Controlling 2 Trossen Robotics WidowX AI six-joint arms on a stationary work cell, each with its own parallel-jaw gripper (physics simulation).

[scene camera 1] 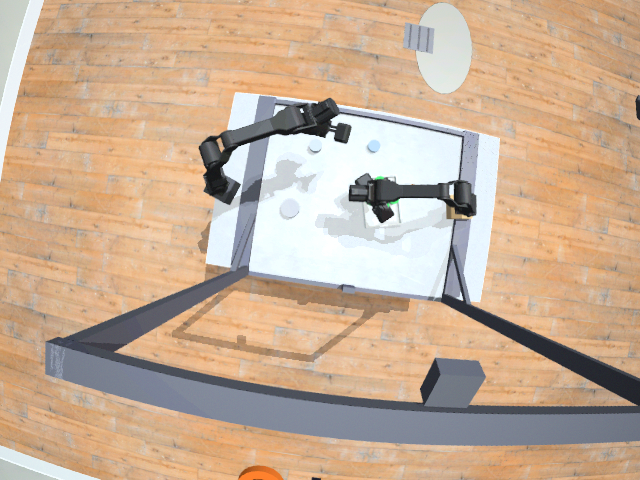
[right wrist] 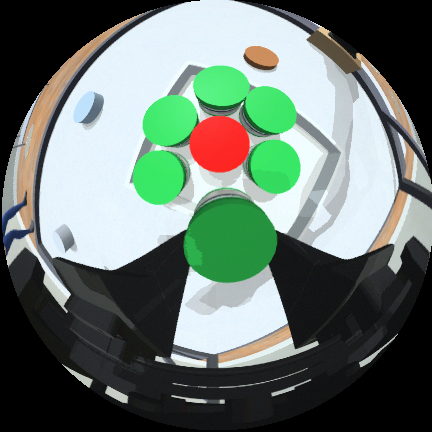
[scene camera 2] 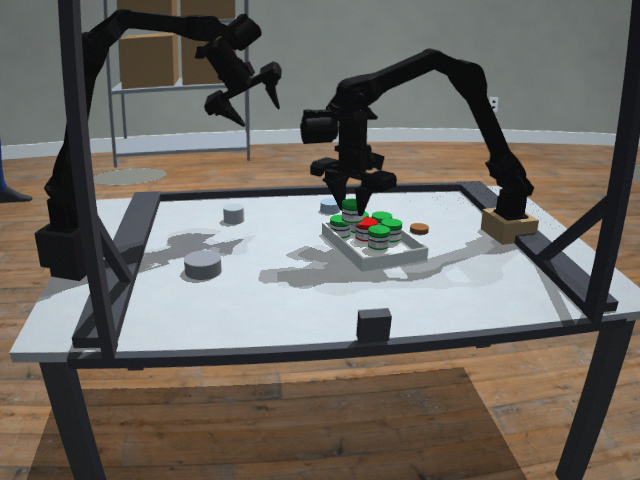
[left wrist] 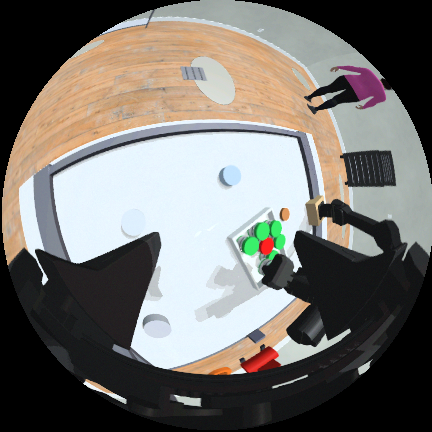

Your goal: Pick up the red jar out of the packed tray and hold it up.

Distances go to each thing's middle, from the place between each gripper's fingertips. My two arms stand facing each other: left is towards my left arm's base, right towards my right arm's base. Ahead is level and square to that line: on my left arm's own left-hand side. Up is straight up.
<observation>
The light blue disc (right wrist: 89, 105) lies 240 mm below my left hand, 170 mm to the right of it and 40 mm ahead of it. Round my left hand: large grey cylinder (scene camera 2: 200, 265) 250 mm behind, 240 mm below, 150 mm to the left; then red jar (right wrist: 218, 143) 230 mm below, 210 mm to the right, 170 mm behind; then white tray (right wrist: 281, 208) 270 mm below, 220 mm to the right, 190 mm behind.
My right hand is 10 cm above the white tray, 5 cm to the left of it and 1 cm short of it. The rest, counted from my right hand: large grey cylinder 32 cm to the left, 7 cm below, 5 cm behind; then red jar 6 cm below, 4 cm to the right, 4 cm ahead; then light blue disc 24 cm ahead, 7 cm below, 1 cm to the right.
</observation>
